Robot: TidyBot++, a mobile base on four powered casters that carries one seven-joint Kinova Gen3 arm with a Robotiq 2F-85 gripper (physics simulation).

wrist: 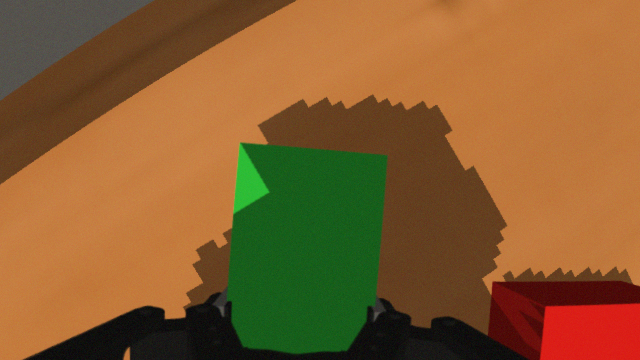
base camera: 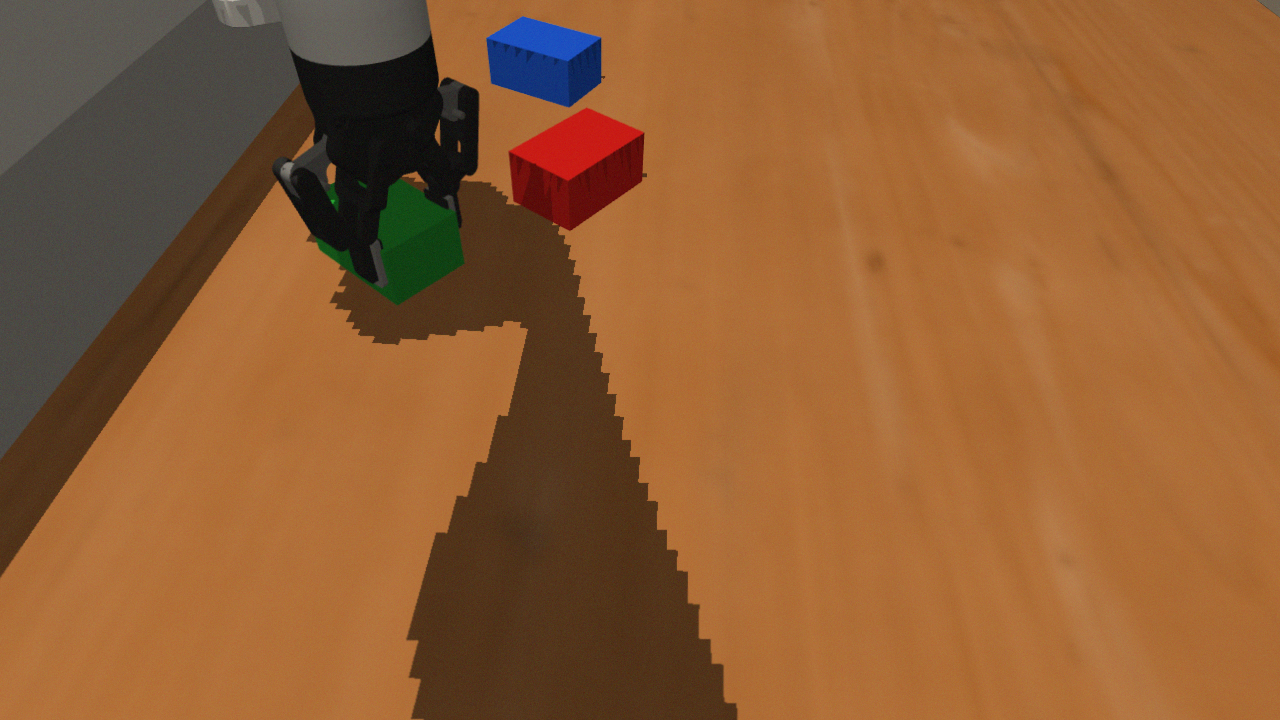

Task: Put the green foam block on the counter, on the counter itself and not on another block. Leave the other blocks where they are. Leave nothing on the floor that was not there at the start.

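Frame: origin at the arm's base, x ahead, y left, z up, level; metres.
Where they show: gripper, between the fingertips: [wrist: 300, 306] [base camera: 413, 258].
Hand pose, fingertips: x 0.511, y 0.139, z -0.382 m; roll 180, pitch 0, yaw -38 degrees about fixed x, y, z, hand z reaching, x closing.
Note:
After its pixels a point has its place.
The green foam block [base camera: 420, 255] @[x 0.498, y 0.129, z -0.368 m] [wrist: 310, 225] @[x 0.540, y 0.171, z -0.351 m] is at the left side of the wooden counter [base camera: 805, 447] @[x 0.364, y -0.114, z -0.396 m] [wrist: 550, 125] @[x 0.687, y 0.132, z -0.396 m], near its dark edge. My gripper [base camera: 412, 234] @[x 0.511, y 0.139, z -0.382 m] [wrist: 300, 306] @[x 0.511, y 0.139, z -0.382 m] points down over it and is shut on it, one finger against each long side. In the wrist view the block's near end is hidden by the gripper's body. Whether the block's underside touches the counter I cannot tell.
A red block [base camera: 572, 170] @[x 0.579, y 0.031, z -0.351 m] [wrist: 590, 330] @[x 0.615, y 0.056, z -0.351 m] rests on the counter close to the right of the gripper. A blue block [base camera: 541, 62] @[x 0.771, y 0.070, z -0.360 m] lies farther back. Beyond the dark counter edge [base camera: 116, 376] @[x 0.409, y 0.303, z -0.396 m] [wrist: 100, 80] @[x 0.487, y 0.303, z -0.396 m] at the left is a grey surface [base camera: 89, 223] @[x 0.486, y 0.329, z -0.338 m].

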